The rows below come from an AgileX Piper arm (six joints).
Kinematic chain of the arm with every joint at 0, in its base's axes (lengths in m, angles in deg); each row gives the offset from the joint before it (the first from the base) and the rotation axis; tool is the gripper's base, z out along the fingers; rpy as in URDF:
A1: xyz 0 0 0.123 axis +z
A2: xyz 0 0 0 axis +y
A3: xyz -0.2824 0 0.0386 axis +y
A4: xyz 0.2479 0 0.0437 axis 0.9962 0 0.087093
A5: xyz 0 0 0 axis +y
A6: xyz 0.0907 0 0.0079 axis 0.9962 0 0.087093
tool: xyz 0 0 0 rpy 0 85 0
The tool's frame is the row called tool.
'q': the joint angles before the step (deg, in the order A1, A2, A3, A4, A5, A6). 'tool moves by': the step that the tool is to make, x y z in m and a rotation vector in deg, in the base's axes. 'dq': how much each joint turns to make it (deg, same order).
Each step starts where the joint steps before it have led.
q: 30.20 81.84 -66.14 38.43 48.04 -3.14
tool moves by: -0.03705 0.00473 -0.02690 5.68 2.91 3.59
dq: 3.34 -4.33 11.59 12.69 -4.25 -9.44
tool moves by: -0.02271 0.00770 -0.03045 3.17 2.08 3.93
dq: 3.23 -0.08 8.16 12.05 -2.73 -11.88
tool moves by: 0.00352 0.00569 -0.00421 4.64 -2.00 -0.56
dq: 0.19 1.28 1.44 10.69 -2.15 -10.57
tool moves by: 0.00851 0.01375 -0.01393 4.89 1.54 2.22
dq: 0.00 5.29 0.00 11.99 3.13 -11.83
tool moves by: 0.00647 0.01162 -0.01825 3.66 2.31 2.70
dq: 0.00 5.66 0.00 7.99 4.75 -8.61
